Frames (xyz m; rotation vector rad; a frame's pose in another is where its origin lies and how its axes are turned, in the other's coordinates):
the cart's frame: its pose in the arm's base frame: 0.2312 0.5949 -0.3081 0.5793 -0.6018 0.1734
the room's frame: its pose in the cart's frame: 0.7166 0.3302 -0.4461 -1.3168 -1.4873 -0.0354
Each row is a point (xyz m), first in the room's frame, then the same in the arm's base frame.
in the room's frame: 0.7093 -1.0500 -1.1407
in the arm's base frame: 0.4990 -0.2976 0.8203
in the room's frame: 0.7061 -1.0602 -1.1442
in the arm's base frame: 0.4946 -0.3072 0.8167
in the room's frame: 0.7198 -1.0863 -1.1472
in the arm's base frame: 0.4715 -0.3239 0.8252
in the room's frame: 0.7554 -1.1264 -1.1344
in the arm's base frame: 0.4211 -0.3339 0.8450
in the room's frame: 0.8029 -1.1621 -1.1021
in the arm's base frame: 0.3587 -0.3245 0.8693
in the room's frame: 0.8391 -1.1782 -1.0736
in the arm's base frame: 0.3173 -0.3073 0.8885
